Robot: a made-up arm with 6 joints. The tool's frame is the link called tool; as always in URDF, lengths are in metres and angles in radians. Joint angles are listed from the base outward.
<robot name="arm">
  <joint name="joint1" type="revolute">
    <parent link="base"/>
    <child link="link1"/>
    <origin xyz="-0.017 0.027 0.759" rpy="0 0 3.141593"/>
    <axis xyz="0 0 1"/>
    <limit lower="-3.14" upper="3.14"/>
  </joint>
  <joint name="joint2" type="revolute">
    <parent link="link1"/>
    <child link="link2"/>
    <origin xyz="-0.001 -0.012 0.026" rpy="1.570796 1.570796 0"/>
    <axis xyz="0 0 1"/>
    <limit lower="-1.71" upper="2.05"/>
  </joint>
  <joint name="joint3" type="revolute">
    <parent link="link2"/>
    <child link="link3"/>
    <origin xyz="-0.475 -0.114 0.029" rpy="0 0 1.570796"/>
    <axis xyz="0 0 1"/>
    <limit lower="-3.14" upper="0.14"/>
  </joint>
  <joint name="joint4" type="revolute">
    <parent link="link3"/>
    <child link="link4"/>
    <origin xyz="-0.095 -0.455 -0.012" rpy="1.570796 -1.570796 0"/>
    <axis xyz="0 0 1"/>
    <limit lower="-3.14" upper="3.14"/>
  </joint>
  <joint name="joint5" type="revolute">
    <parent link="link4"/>
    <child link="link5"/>
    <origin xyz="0.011 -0.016 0.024" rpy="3.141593 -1.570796 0"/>
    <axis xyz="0 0 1"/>
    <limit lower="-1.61" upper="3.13"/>
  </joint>
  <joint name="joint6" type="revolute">
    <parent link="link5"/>
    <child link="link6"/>
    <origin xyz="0.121 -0.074 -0.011" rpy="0 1.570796 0"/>
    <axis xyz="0 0 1"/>
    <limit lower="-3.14" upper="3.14"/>
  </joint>
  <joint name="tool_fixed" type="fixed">
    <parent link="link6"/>
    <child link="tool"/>
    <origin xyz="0 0.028 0.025" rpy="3.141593 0 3.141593"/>
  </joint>
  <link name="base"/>
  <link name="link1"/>
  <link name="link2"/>
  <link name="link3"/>
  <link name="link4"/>
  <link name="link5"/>
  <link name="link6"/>
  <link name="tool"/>
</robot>
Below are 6 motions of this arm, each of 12 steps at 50 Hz.
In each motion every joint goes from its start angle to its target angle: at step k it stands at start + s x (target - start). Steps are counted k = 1, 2, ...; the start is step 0. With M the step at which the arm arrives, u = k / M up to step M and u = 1 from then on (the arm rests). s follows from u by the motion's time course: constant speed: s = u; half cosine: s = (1 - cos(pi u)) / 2; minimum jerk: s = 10 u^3 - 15 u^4 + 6 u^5.
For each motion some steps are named. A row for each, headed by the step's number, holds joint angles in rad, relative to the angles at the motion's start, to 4 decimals.
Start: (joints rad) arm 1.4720 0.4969 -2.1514 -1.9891 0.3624 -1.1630
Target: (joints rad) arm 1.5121 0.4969 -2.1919 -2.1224 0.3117 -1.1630
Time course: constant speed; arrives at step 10
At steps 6, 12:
6: 0.0241 0.0000 -0.0243 -0.0800 -0.0304 0.0000
12: 0.0401 0.0000 -0.0405 -0.1333 -0.0507 0.0000

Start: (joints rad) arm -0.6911 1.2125 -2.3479 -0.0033 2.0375 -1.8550
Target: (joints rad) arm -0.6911 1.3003 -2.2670 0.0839 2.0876 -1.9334
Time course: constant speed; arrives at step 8
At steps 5, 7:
5: 0.0000 0.0549 0.0506 0.0545 0.0313 -0.0490
7: 0.0000 0.0768 0.0708 0.0763 0.0438 -0.0686

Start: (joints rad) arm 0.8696 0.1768 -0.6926 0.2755 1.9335 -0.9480
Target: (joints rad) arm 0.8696 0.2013 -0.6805 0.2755 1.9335 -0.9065
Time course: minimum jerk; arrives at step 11
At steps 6, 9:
6: 0.0000 0.0143 0.0071 0.0000 0.0000 0.0243
9: 0.0000 0.0234 0.0116 0.0000 0.0000 0.0396

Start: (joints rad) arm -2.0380 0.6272 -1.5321 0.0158 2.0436 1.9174
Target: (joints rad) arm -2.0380 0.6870 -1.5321 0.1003 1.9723 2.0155
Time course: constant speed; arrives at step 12
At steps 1, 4, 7, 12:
1: 0.0000 0.0050 0.0000 0.0070 -0.0059 0.0082
4: 0.0000 0.0199 0.0000 0.0282 -0.0238 0.0327
7: 0.0000 0.0349 0.0000 0.0493 -0.0416 0.0572
12: 0.0000 0.0598 0.0000 0.0845 -0.0713 0.0981

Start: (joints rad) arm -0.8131 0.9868 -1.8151 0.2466 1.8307 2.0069
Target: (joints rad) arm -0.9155 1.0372 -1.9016 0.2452 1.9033 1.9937
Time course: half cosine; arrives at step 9
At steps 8, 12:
8: -0.0993 0.0489 -0.0839 -0.0014 0.0704 -0.0128
12: -0.1024 0.0504 -0.0865 -0.0014 0.0726 -0.0132

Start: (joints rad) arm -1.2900 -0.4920 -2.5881 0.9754 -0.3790 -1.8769
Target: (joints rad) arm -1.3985 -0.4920 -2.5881 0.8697 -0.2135 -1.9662
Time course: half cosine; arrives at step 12
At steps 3, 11, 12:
3: -0.0159 0.0000 0.0000 -0.0155 0.0242 -0.0131
11: -0.1067 0.0000 0.0000 -0.1039 0.1627 -0.0878
12: -0.1085 0.0000 0.0000 -0.1057 0.1655 -0.0893

